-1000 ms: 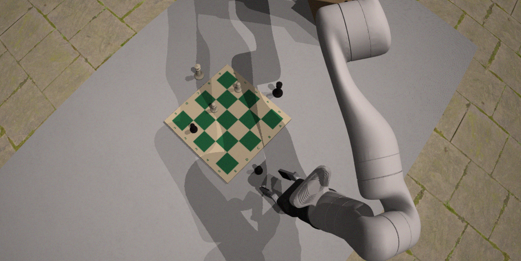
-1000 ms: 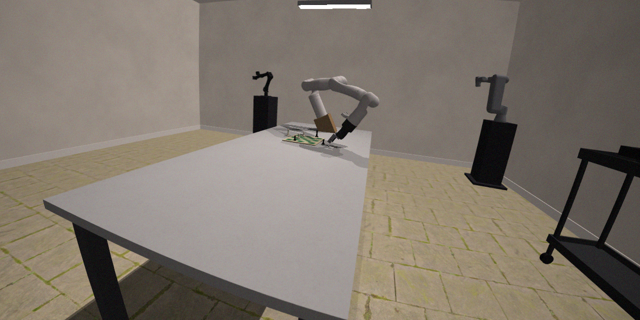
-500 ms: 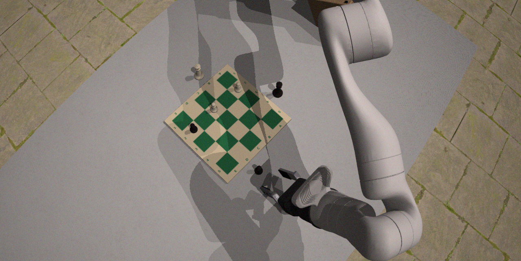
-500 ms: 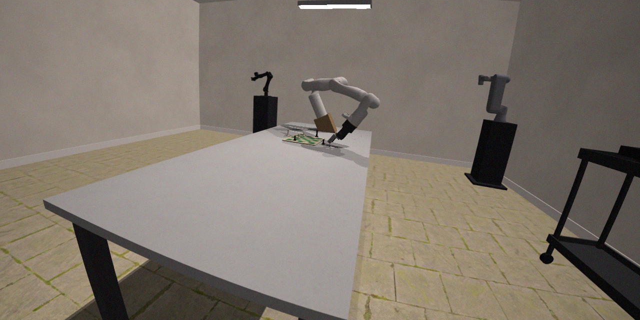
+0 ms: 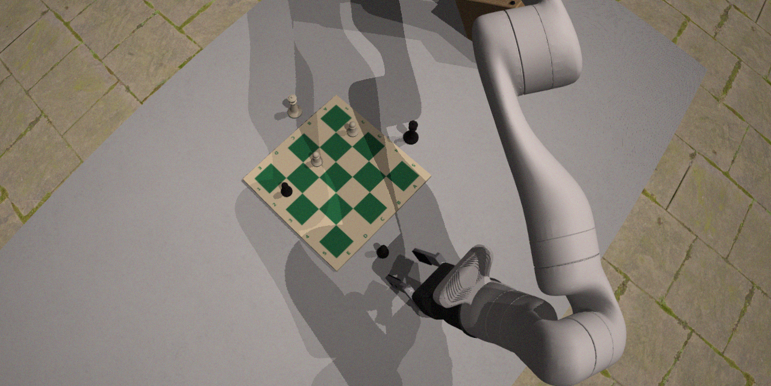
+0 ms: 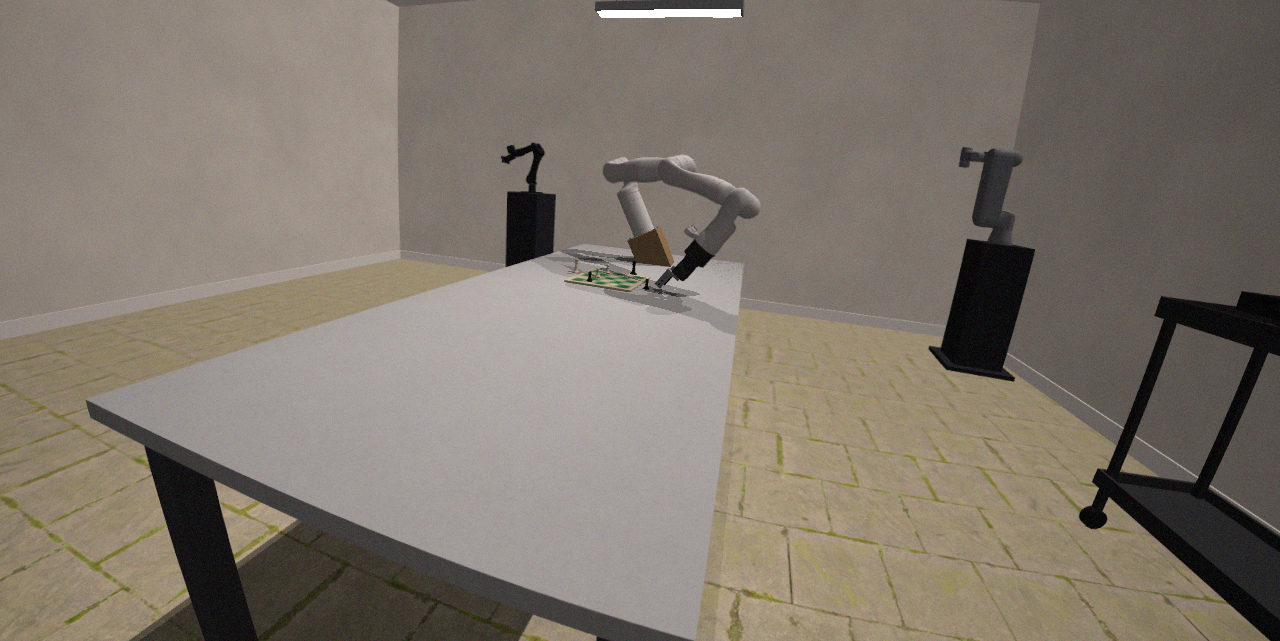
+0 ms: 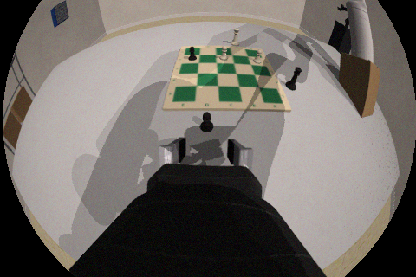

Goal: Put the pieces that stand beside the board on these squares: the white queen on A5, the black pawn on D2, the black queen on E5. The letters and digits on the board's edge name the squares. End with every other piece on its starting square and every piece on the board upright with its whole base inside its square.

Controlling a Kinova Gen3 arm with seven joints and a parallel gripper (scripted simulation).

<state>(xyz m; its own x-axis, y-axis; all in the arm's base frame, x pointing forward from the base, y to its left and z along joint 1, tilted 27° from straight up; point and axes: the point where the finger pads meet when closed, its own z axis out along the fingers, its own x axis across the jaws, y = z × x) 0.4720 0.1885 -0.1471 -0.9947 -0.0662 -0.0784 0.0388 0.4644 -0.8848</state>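
Now: the white queen 60 mm behind my hand, 330 mm to the right of it and 10 mm below it. The rest, counted from my hand: chessboard: 30 mm behind, 190 mm to the right, 30 mm below; then black queen: 170 mm behind, 160 mm to the right, 10 mm below.
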